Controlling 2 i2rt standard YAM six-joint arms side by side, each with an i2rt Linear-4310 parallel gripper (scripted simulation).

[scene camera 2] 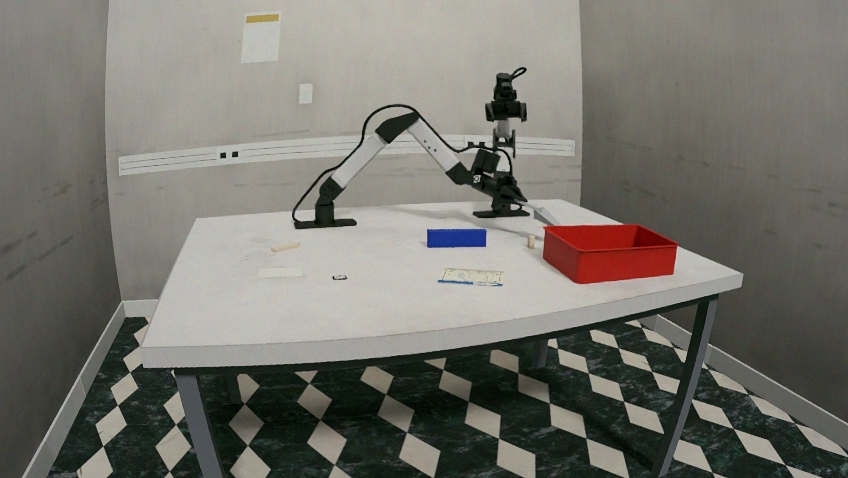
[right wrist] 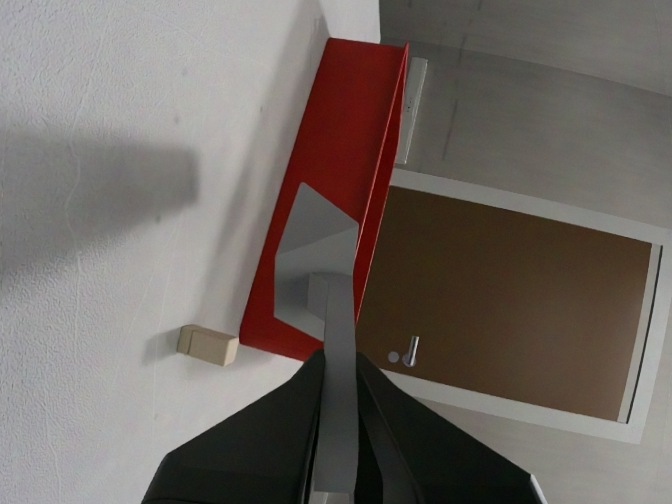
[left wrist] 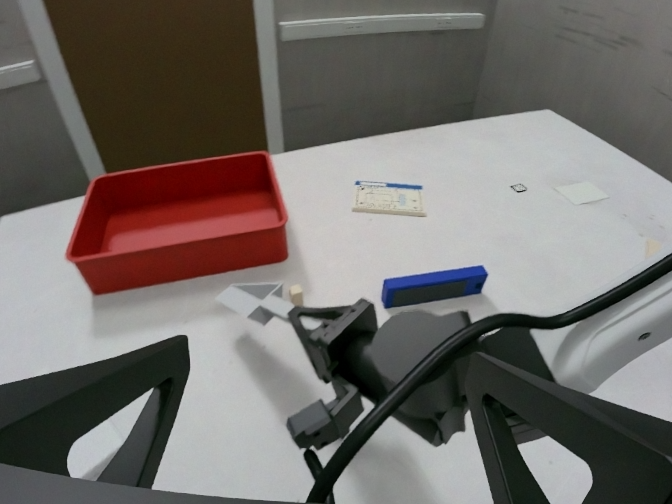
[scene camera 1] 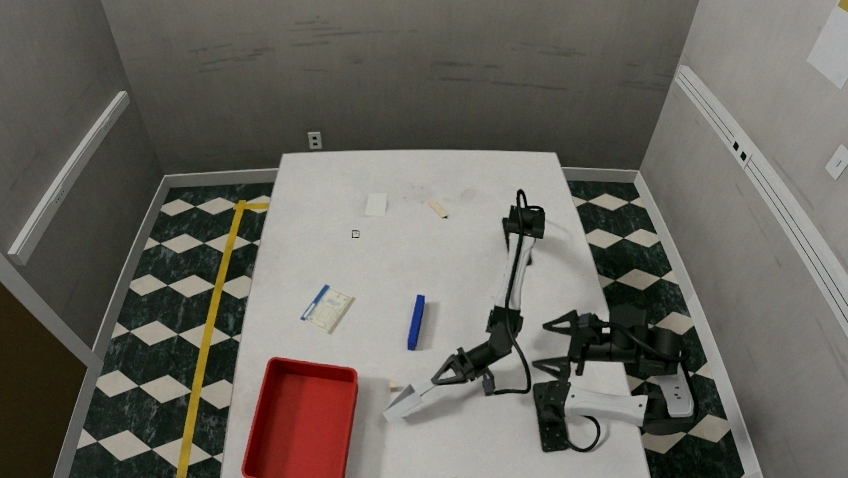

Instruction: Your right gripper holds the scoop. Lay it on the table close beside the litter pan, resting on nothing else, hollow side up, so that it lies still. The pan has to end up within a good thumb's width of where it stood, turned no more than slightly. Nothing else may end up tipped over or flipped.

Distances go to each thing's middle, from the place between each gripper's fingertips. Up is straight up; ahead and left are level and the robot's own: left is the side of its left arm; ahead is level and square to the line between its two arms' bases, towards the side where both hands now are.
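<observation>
My right hand (scene camera 1: 432, 383) is 20 mm above the grey scoop (scene camera 1: 407, 400), 50 mm short of it and 30 mm to the right of it. Counted from that same right hand, the small beige block (right wrist: 215, 347) is 100 mm ahead, 30 mm to the right and 90 mm below. The flat booklet (scene camera 1: 325, 312) is 290 mm ahead of my right hand, 290 mm to the right of it and 100 mm below it, while the red litter pan (scene camera 1: 301, 415) is 330 mm ahead of that hand, 70 mm below it and 100 mm to the left of it.
As for my left hand (scene camera 1: 537, 345), it is 25 cm short of the grey scoop, 2 cm to the left of it and 26 cm above it. The small beige block is 30 cm ahead of my left hand, 8 cm to the right of it and 33 cm below it. I find the flat booklet 49 cm ahead of my left hand, 33 cm to the right and 34 cm below, and the red litter pan 52 cm ahead of that hand, 6 cm to the left of it and 31 cm below it.
</observation>
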